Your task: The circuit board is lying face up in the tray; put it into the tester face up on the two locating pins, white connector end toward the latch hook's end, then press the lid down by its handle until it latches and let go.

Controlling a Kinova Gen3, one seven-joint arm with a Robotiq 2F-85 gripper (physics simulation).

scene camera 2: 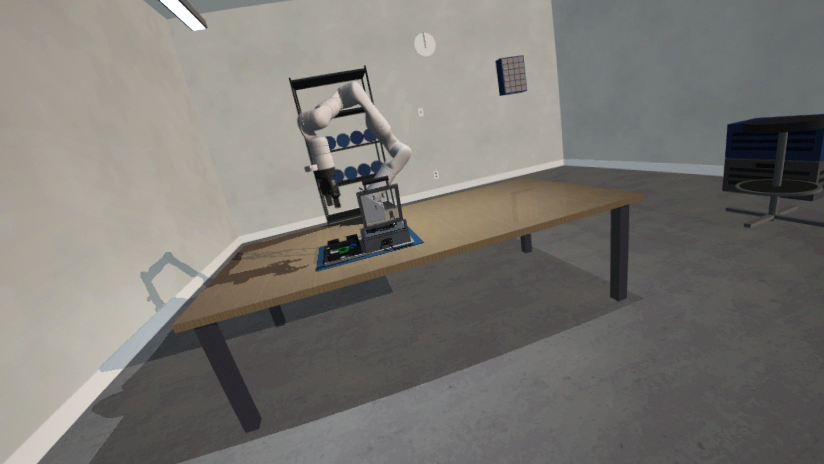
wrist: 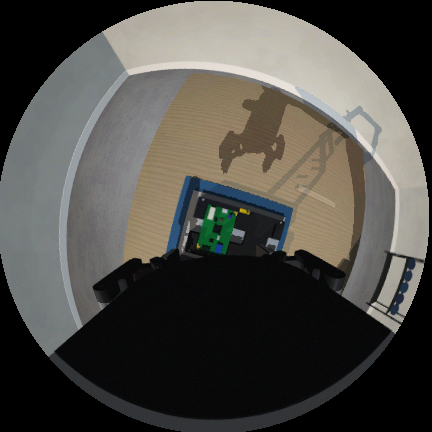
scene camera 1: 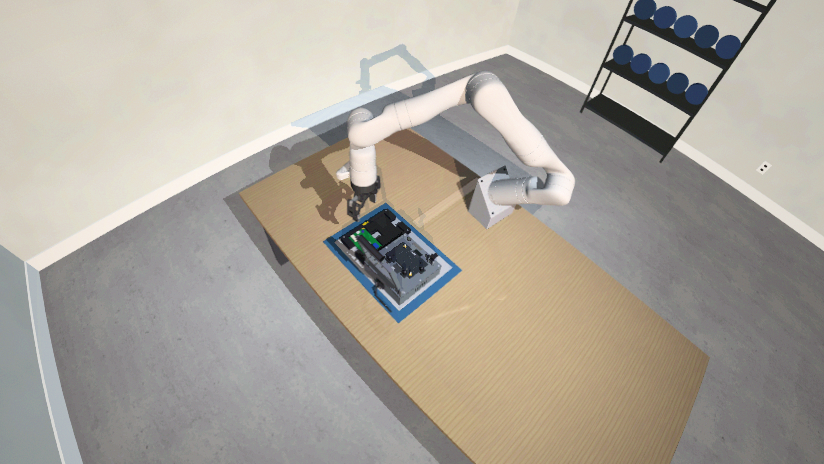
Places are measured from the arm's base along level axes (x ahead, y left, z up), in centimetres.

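Pixels of known places: gripper, between the fingertips: [scene camera 2: 334, 206] [scene camera 1: 365, 210]; arm's base, origin of its link: [scene camera 1: 497, 192].
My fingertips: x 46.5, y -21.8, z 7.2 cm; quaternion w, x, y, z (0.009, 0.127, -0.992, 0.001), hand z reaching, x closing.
For each thing: its middle in the pictures, then the offset to it from my fingertips. "*": a spot on its surface instead. Level surfaces: height alone.
- green circuit board, middle of its body: [wrist: 216, 230] [scene camera 1: 365, 241] [scene camera 2: 343, 249] dx -0.2, dy -0.7, dz -17.1 cm
- black tray, a spot on its surface: [wrist: 257, 231] * dx -10.1, dy -2.3, dz -17.6 cm
- blue mat, height of its surface: dz -19.2 cm
- wooden table, height of its surface: dz -19.4 cm
The green circuit board [scene camera 1: 369, 238] [scene camera 2: 344, 250] [wrist: 216, 230] lies face up in the black tray [scene camera 1: 393, 228] [wrist: 257, 231]. In the wrist view its white connector [wrist: 211, 213] is at the board's far end. The grey tester [scene camera 1: 427, 278] [scene camera 2: 385, 237] stands beside the tray. Its lid stands raised, with a dark bar [scene camera 1: 371, 249] at its top in scene camera 1. Two small yellowish pins [scene camera 1: 404, 246] [scene camera 1: 410, 274] show in the tester's bed, which holds no board. My gripper [scene camera 1: 363, 209] [scene camera 2: 333, 204] [wrist: 217, 255] is open and empty, above the tray and apart from the board.
A blue mat [scene camera 1: 399, 316] [scene camera 2: 417, 239] [wrist: 240, 194] lies under tray and tester on the wooden table [scene camera 1: 518, 345] [scene camera 2: 490, 219]. The raised lid stands along the tester's side near the table edge. The arm's base [scene camera 1: 490, 207] is behind the tester. A shelf rack stands by the wall.
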